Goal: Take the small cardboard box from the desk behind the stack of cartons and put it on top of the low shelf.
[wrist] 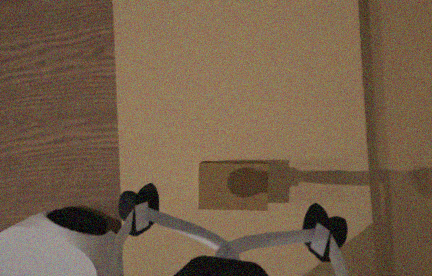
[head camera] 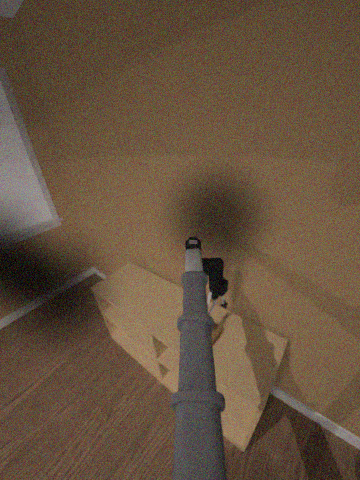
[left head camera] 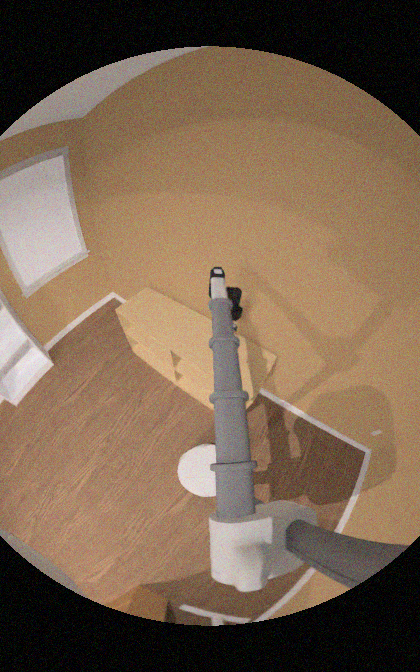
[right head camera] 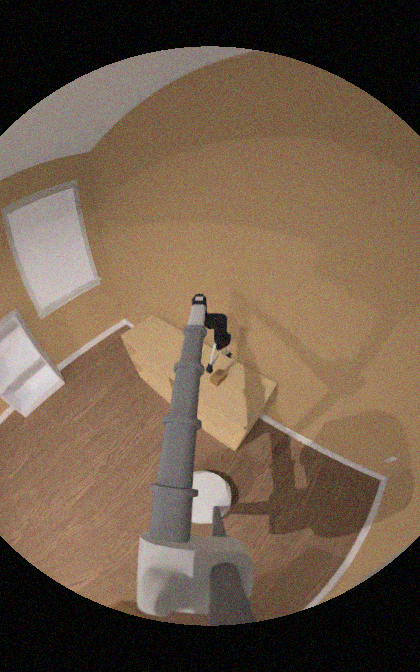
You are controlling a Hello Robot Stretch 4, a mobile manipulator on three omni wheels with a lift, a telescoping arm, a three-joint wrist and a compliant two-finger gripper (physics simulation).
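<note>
The small brown cardboard box rests on top of the low pale wood shelf, between its long edges in the wrist view. My gripper is open and above the box. Its fingers are spread wider than the box, and nothing is between them. The box is apart from both fingertips in the wrist view, and a round shadow falls on its top. In the head and left head views my arm hides much of the gripper and box. The desk cannot be made out.
The wall stands close behind the shelf. My white round base is on the wood floor in front of it. A white piece of furniture stands at left. Part of a brown carton shows at the left head view's bottom edge.
</note>
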